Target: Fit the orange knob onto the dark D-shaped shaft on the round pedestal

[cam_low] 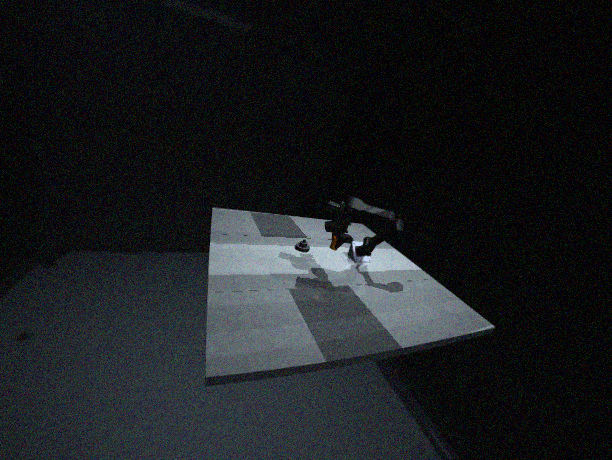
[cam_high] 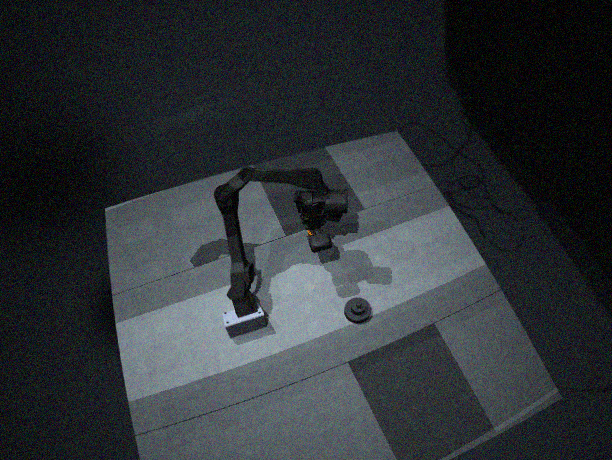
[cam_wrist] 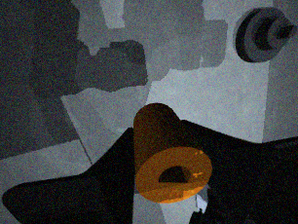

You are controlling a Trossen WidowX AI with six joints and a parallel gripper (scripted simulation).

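My gripper tip is now 23 cm to the left of the dark round pedestal, 10 cm above it and 5 cm short of it. Round my gripper tip: orange knob 2 cm above.
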